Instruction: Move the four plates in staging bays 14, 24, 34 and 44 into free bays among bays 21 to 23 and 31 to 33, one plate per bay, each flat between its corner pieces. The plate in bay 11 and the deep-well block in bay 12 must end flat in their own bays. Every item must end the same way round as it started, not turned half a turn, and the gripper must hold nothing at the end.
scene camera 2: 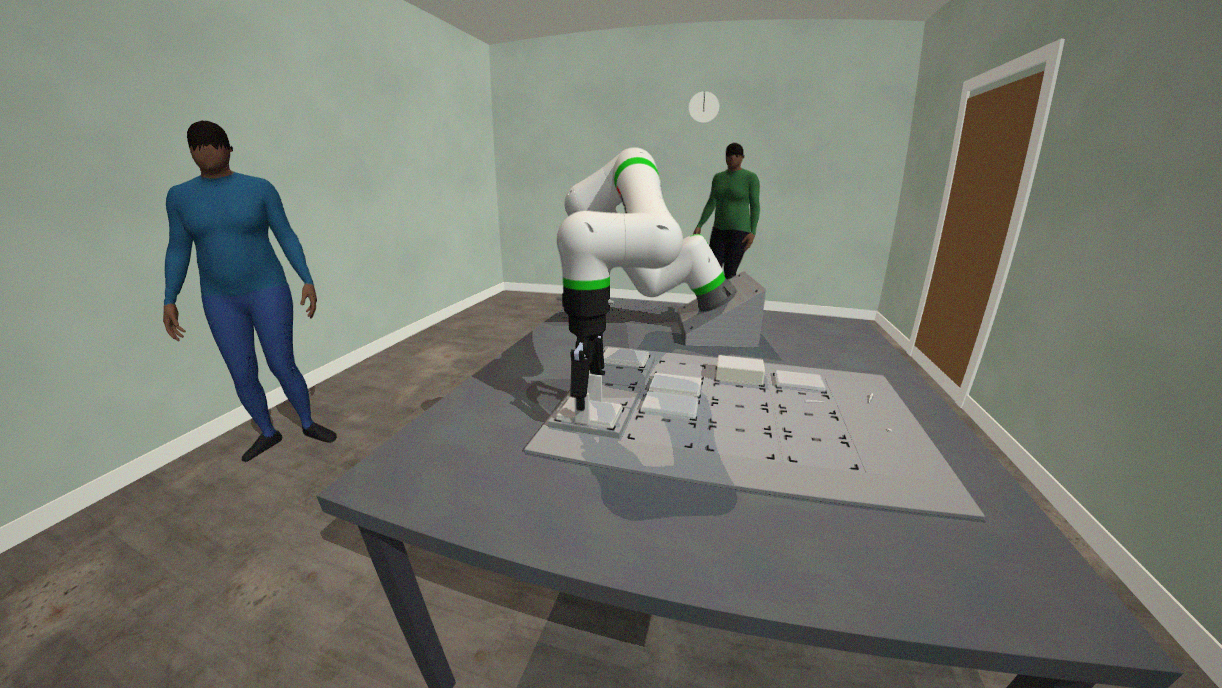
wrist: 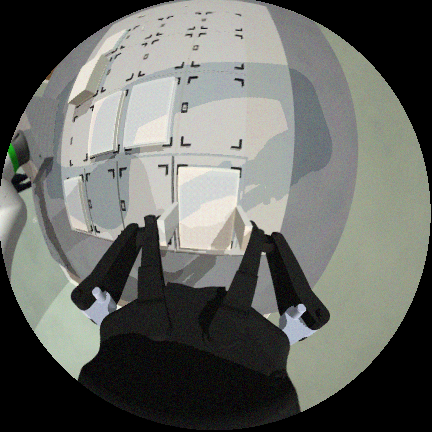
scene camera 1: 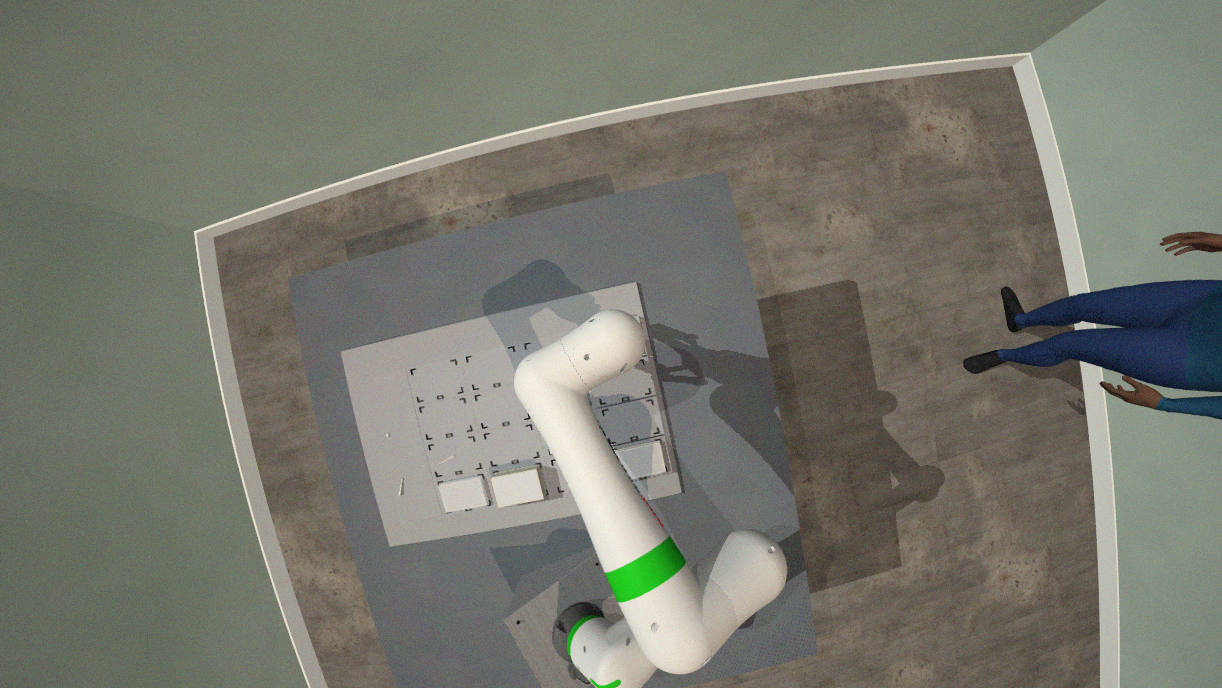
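Where they show: gripper, fingertip midpoint: point(scene camera 2: 589, 411) point(wrist: 206, 212); arm's base, link origin: point(scene camera 2: 717, 299) point(scene camera 1: 579, 631).
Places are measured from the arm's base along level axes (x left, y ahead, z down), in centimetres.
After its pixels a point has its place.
My gripper point(scene camera 2: 590, 401) @(x -26.9, y 70.3, z 8.9 cm) point(wrist: 206, 212) @(x -26.9, y 70.3, z 8.9 cm) points down at staging bay 44, its pale pads against two opposite edges of a white plate point(wrist: 207, 200) @(x -24.9, y 70.5, z 8.2 cm) point(scene camera 2: 607, 413) @(x -22.6, y 71.0, z 8.2 cm). That plate lies flat in the bay. The arm hides it in scene camera 1. White plates lie flat in bay 23 point(wrist: 106, 124) @(x -10.7, y 51.2, z 9.7 cm) point(scene camera 2: 675, 384) @(x -9.8, y 50.8, z 9.7 cm) and bay 33 point(wrist: 151, 112) @(x -11.1, y 61.2, z 9.7 cm) point(scene camera 2: 669, 405) @(x -10.1, y 61.8, z 9.7 cm). A plate point(scene camera 1: 643, 459) @(x -27.0, y 38.6, z 8.2 cm) point(scene camera 2: 628, 356) @(x -24.5, y 39.2, z 8.3 cm) point(wrist: 77, 204) @(x -25.7, y 40.7, z 8.3 cm) sits in staging bay 14. Staging bays 24 and 34 are empty. The plate in bay 11 point(scene camera 1: 462, 493) @(x 23.2, y 40.3, z 9.7 cm) point(scene camera 2: 799, 380) @(x 23.1, y 40.9, z 9.7 cm) and the taller deep-well block point(scene camera 1: 517, 487) @(x 6.8, y 39.5, z 7.0 cm) point(scene camera 2: 740, 370) @(x 6.7, y 43.4, z 7.3 cm) in bay 12 lie flat.
The pale board point(scene camera 1: 367, 376) @(x 42.3, y 77.8, z 11.1 cm) point(scene camera 2: 897, 452) @(x 39.4, y 69.1, z 11.1 cm) lies on the grey table point(scene camera 1: 342, 294) @(x 44.9, y 102.4, z 12.2 cm) point(scene camera 2: 478, 512) @(x -37.1, y 101.7, z 12.1 cm). Small white bits lie at the board's far side from the staging bays. A person in blue point(scene camera 2: 239, 222) stands beside the table, and one in green point(scene camera 2: 733, 198) behind the robot base.
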